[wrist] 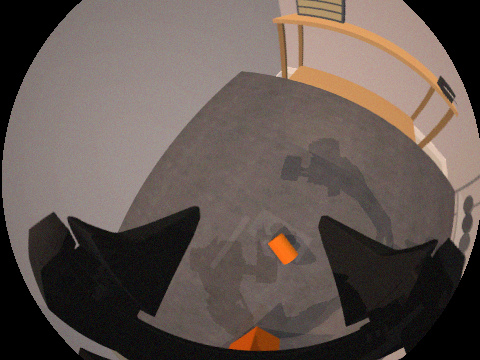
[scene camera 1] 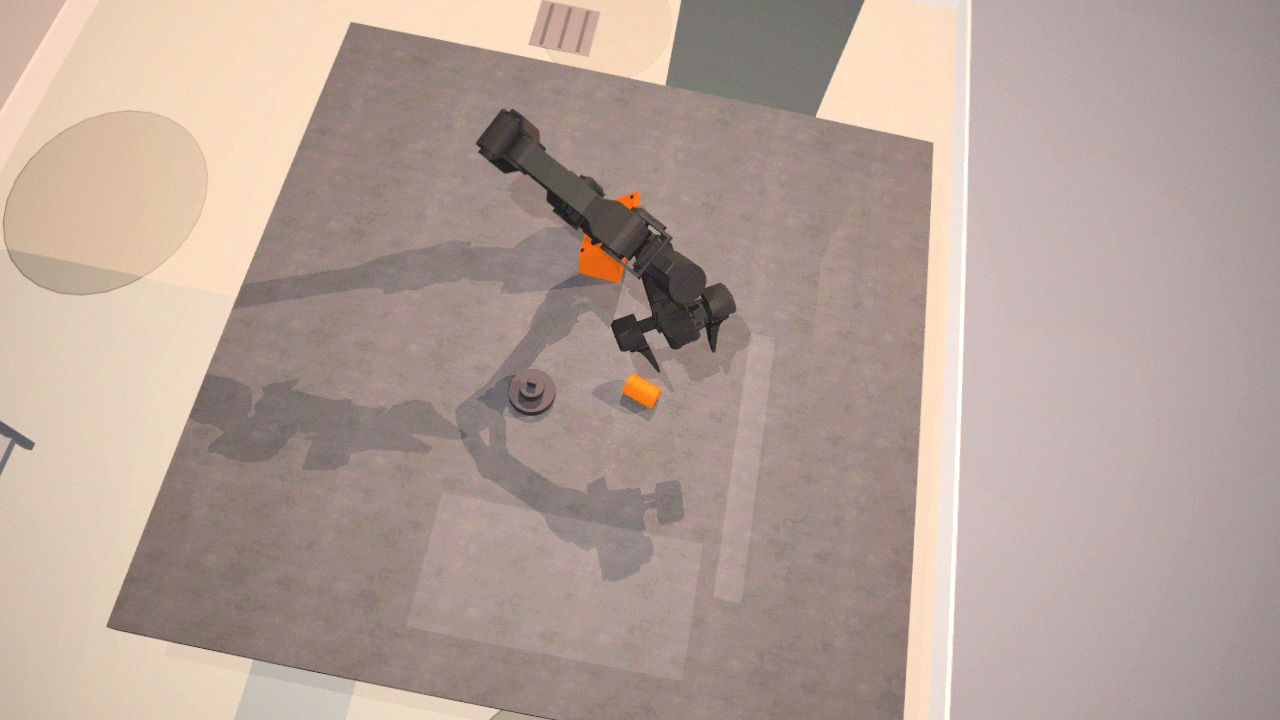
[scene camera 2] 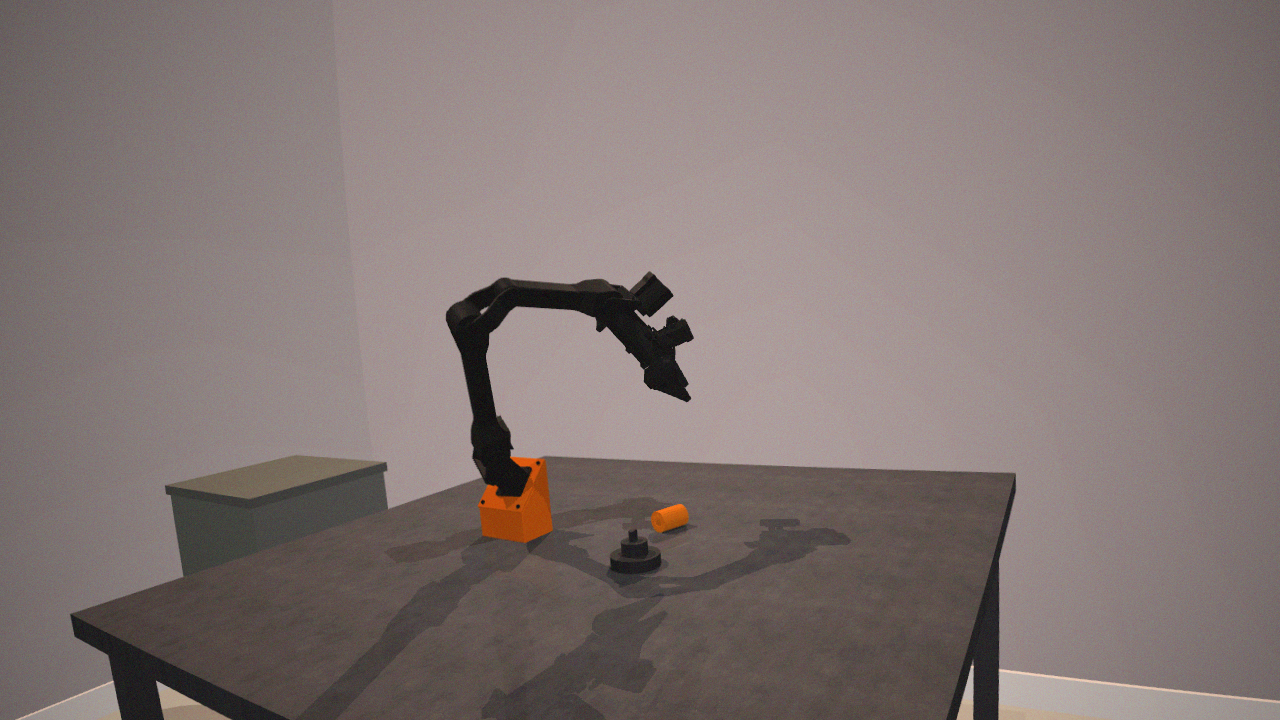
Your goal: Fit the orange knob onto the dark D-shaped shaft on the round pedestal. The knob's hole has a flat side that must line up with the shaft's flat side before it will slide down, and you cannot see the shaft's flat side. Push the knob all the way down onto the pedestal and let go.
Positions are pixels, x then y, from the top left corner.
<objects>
My gripper shows in the wrist view, in scene camera 1 and in scene camera 2 (688, 392). One and the same spot on my gripper: (scene camera 1: 712, 328) is (wrist: 140, 238). One and the same spot on a dark round pedestal: (scene camera 1: 531, 392) is (scene camera 2: 641, 540).
</objects>
